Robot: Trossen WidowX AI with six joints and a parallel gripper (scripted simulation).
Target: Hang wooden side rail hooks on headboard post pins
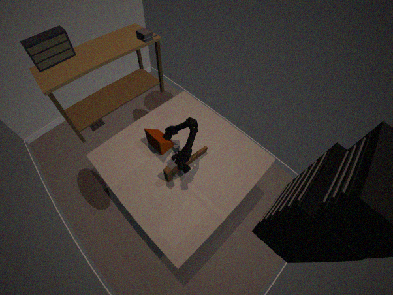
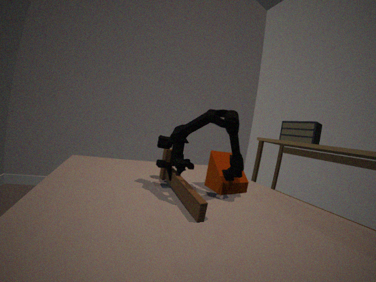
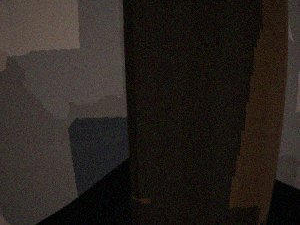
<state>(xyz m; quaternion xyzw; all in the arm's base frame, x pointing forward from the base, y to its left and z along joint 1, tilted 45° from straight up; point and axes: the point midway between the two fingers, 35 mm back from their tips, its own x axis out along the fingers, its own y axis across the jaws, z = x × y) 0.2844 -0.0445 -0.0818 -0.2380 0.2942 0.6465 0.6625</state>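
My gripper tip is now 130 mm to the left of the headboard post, 40 mm below it and 10 mm past it.
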